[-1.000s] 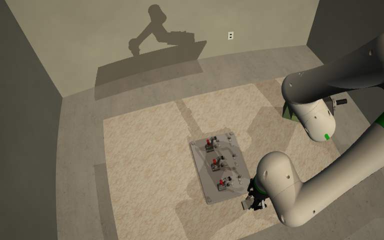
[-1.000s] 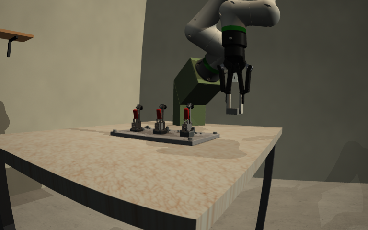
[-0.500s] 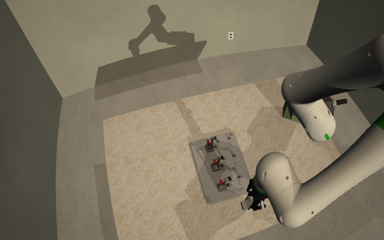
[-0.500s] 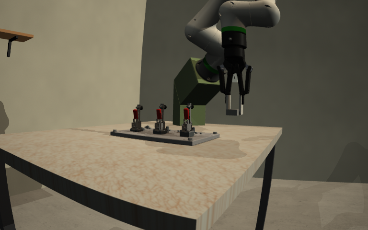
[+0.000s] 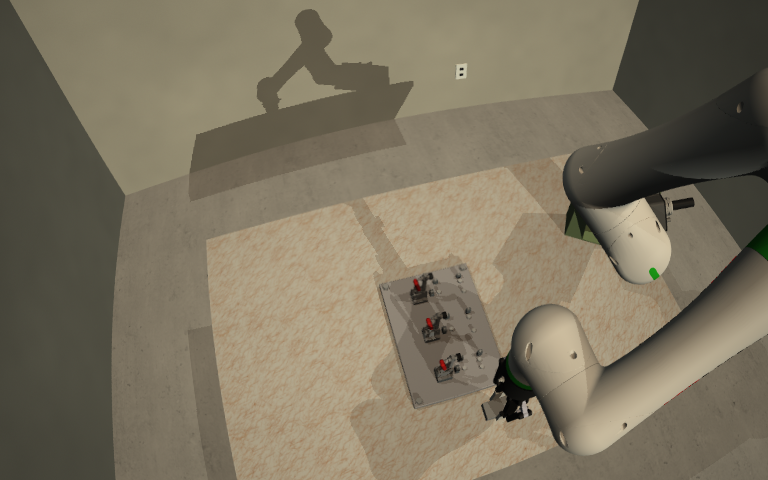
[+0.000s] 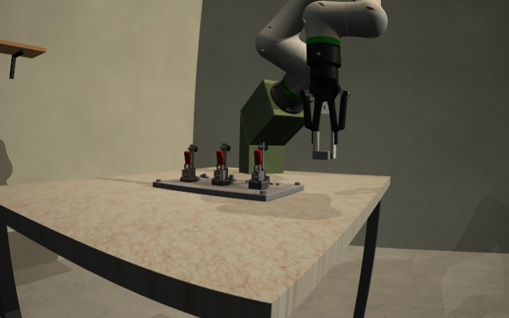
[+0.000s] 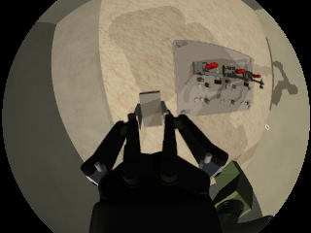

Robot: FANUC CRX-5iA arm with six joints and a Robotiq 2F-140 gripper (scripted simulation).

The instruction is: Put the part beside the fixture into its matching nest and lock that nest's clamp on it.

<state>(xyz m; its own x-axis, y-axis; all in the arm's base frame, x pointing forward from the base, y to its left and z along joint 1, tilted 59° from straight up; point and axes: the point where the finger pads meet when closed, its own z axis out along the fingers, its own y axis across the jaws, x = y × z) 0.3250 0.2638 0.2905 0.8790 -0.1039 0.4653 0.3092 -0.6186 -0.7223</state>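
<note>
Now: hand 30 mm above the grey part. From my hand the other things lie so: grey fixture plate: 220 mm to the right, 130 mm ahead, 120 mm below.
</note>
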